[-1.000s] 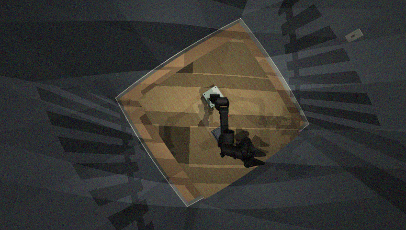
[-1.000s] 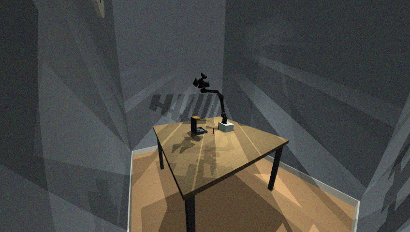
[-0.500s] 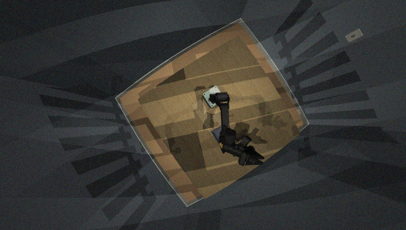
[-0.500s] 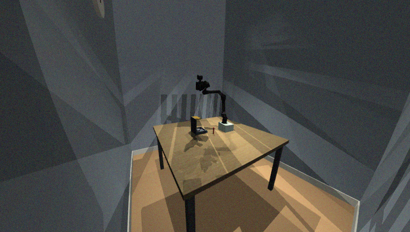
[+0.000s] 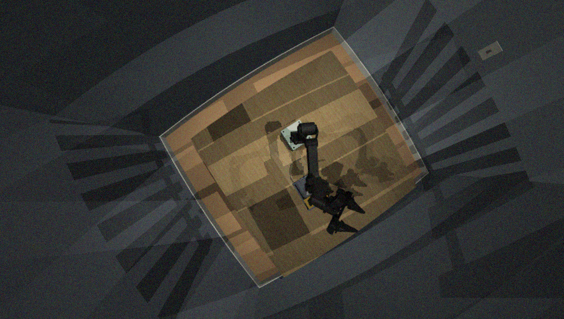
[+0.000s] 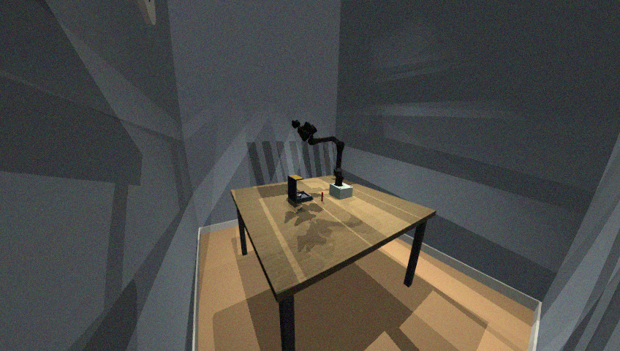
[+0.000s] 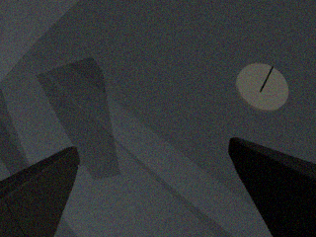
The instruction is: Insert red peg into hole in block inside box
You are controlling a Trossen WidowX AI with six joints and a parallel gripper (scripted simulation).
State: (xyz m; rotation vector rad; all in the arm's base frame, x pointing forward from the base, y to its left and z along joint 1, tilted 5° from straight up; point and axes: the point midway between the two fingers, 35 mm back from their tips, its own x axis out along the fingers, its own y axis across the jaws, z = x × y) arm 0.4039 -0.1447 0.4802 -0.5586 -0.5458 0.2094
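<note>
Right now the red peg is 580 mm below my gripper tip, 200 mm behind it and 100 mm to the left of it. The rest, counted from my gripper tip: yellow roof: 430 mm below, 70 mm to the right, 50 mm behind.
</note>
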